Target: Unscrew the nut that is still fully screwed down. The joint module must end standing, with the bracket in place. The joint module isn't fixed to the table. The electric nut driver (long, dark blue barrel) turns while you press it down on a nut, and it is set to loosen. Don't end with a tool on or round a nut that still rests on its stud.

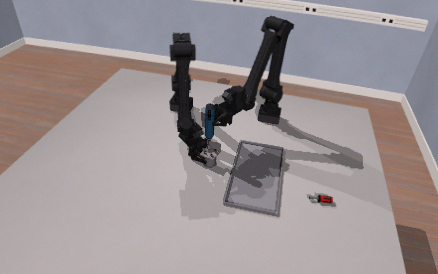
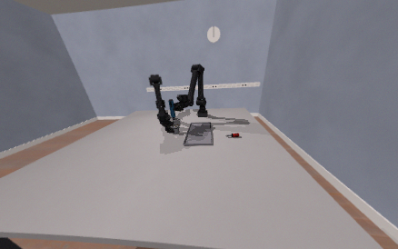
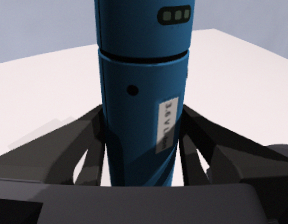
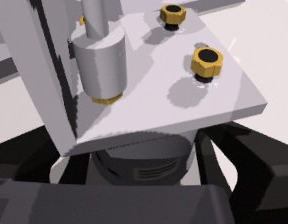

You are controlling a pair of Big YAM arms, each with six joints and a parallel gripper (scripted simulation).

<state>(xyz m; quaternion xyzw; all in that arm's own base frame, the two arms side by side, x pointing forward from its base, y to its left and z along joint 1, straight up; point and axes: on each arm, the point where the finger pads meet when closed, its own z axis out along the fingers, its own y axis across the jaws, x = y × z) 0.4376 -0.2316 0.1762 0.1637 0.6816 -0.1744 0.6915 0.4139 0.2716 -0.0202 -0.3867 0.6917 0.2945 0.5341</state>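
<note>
My right gripper is now 5 cm below the grey bracket. Round my right hand: flat grey tray 22 cm to the left, 3 cm ahead, 2 cm below; then nut 5 cm above, 2 cm to the right, 1 cm ahead; then grey tip 7 cm above, 2 cm behind, 1 cm to the right.
</note>
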